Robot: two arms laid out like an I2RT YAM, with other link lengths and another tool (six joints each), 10 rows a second.
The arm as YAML. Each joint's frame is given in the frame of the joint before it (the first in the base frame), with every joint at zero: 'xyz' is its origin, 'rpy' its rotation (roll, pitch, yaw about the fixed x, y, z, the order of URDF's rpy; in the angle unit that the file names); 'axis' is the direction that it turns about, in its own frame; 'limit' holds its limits. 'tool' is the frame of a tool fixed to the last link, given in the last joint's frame.
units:
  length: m
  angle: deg
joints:
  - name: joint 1
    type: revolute
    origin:
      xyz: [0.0, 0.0, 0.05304]
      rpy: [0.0, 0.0, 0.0]
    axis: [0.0, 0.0, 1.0]
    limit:
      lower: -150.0
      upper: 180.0
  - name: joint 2
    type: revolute
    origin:
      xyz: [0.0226, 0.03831, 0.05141]
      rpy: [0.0, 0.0, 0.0]
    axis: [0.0, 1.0, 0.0]
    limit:
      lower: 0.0
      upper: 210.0
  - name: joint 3
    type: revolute
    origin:
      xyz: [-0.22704, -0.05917, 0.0]
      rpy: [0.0, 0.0, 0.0]
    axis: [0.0, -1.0, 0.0]
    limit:
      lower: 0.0
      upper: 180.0
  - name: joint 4
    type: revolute
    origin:
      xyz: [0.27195, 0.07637, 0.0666]
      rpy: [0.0, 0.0, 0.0]
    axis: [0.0, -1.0, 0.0]
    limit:
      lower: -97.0
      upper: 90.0
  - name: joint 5
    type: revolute
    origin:
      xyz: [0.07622, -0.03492, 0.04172]
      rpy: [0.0, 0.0, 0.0]
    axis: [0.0, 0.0, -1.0]
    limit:
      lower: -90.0
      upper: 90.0
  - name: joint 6
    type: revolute
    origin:
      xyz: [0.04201, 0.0, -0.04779]
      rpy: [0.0, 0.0, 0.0]
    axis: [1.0, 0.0, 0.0]
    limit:
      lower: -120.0
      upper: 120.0
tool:
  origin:
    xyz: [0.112, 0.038, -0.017]
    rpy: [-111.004, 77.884, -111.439]
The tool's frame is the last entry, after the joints.
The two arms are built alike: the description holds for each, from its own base.
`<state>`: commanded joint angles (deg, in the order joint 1, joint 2, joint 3, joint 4, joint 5, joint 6); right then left.
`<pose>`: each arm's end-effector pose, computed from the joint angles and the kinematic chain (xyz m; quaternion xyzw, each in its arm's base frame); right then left.
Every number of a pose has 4 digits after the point. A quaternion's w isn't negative.
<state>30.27 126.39 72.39 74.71 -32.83 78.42 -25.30 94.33 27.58 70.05 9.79 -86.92</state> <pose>0.4047 0.3803 0.2004 -0.0750 0.6058 0.6965 0.3772 0.3854 -0.2047 0.0754 -0.3307 0.5977 -0.6792 0.2685</pose>
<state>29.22 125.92 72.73 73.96 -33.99 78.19 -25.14 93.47 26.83 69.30 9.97 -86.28</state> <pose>0.4095 0.3745 0.2038 -0.0790 0.6068 0.6939 0.3796 0.3829 -0.2022 0.0732 -0.3301 0.6029 -0.6744 0.2698</pose>
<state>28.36 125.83 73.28 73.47 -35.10 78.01 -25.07 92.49 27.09 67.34 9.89 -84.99</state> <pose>0.4135 0.3700 0.2060 -0.0837 0.6073 0.6921 0.3811 0.3843 -0.2010 0.0740 -0.3274 0.6101 -0.6669 0.2753</pose>
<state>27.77 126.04 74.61 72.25 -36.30 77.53 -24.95 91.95 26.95 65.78 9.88 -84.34</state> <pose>0.4178 0.3689 0.2085 -0.0910 0.6089 0.6897 0.3811 0.3837 -0.1992 0.0705 -0.3297 0.6172 -0.6592 0.2754</pose>
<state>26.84 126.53 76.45 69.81 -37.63 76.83 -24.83 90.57 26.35 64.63 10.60 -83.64</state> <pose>0.4267 0.3667 0.2082 -0.0947 0.6164 0.6839 0.3786 0.3806 -0.1984 0.0715 -0.3243 0.6229 -0.6568 0.2745</pose>
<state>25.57 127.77 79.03 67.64 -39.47 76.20 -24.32 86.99 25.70 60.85 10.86 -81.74</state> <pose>0.4379 0.3628 0.2067 -0.1007 0.6227 0.6786 0.3763 0.3789 -0.1928 0.0768 -0.3192 0.6323 -0.6467 0.2831</pose>
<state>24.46 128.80 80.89 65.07 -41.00 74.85 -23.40 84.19 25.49 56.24 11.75 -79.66</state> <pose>0.4477 0.3591 0.2009 -0.1053 0.6331 0.6696 0.3737 0.3779 -0.1858 0.0764 -0.3166 0.6479 -0.6310 0.2862</pose>
